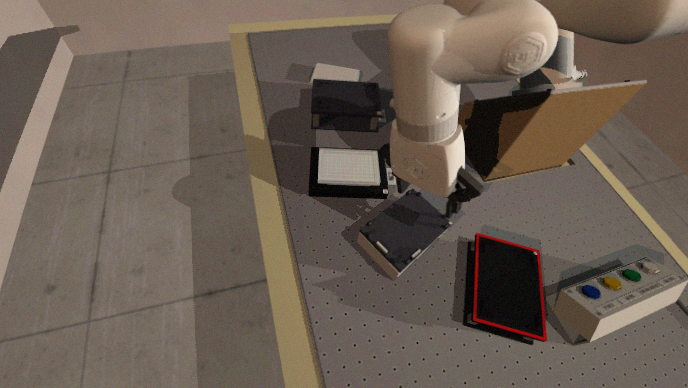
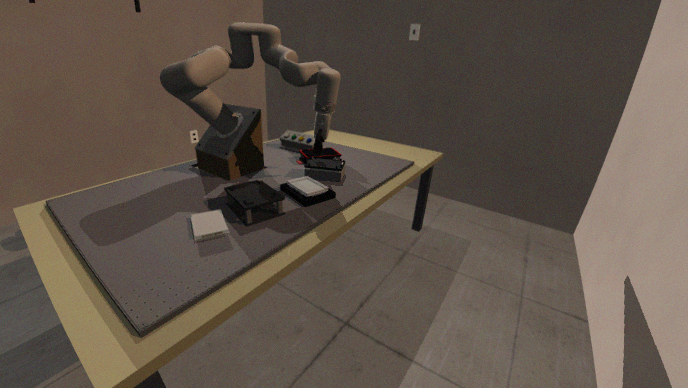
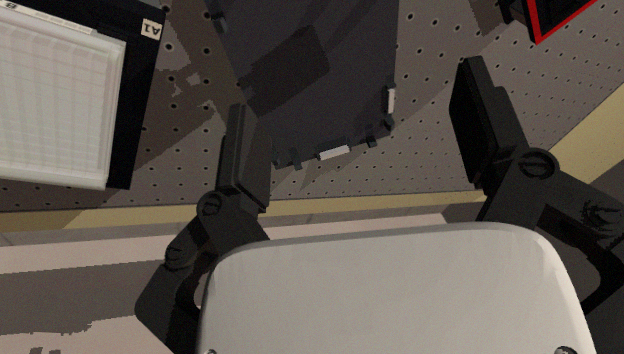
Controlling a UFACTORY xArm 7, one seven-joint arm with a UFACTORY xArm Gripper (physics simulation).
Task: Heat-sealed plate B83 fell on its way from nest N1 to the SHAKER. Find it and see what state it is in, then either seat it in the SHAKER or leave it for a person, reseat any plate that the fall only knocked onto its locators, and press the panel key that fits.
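Frame: origin at the arm's base, x right, y ahead, z up, level; millimetres.
Seen in the pictures: gripper, fingertip midpoint: [image 1: 427,199] [image 2: 318,147] [image 3: 350,103]; arm's base, link origin: [image 1: 545,91] [image 2: 230,126].
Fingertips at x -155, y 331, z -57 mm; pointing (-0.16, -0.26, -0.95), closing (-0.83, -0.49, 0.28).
Pixels of each thing's top centre, then the offset from my fingertips to it.
- white well plate, top centre: [image 3: 33,119] [image 1: 349,164] [image 2: 307,183] dz -79, dx +161, dy +80 mm
- black nest, top centre: [image 3: 39,109] [image 1: 348,167] [image 2: 307,186] dz -90, dx +161, dy +80 mm
- white plate-shaped piece, top centre: [image 2: 208,221] [image 1: 335,74] dz -102, dx +494, dy +14 mm
- red-rimmed black tray, top centre: [image 1: 510,281] [image 2: 320,151] dz -70, dx -153, dy -113 mm
- key panel, top centre: [image 1: 640,288] [image 2: 300,133] dz -32, dx -234, dy -304 mm
My gripper [image 1: 454,206] [image 2: 318,147] [image 3: 350,103] is open and empty, above the bench beside a grey box with a dark top and edge tabs [image 1: 407,230] [image 2: 325,172] [image 3: 320,65], probably the SHAKER; no plate shows on it. A white well plate [image 1: 348,166] [image 2: 307,186] [image 3: 55,105] rests on a black nest [image 1: 345,191] [image 2: 309,200] [image 3: 145,65], off-centre on it; whether it is fully down I cannot tell. Another white plate-shaped piece [image 1: 336,73] [image 2: 209,225] lies on the bench behind a black stand. No plate number is readable.
The black stand [image 1: 346,97] [image 2: 254,194] is raised on legs. A red-rimmed black tray [image 1: 510,285] [image 2: 320,154] lies near the key panel [image 1: 640,312] [image 2: 295,143], which has blue, yellow, green and white keys. The arm's wedge base [image 1: 555,132] [image 2: 247,150] stands at the bench's far side.
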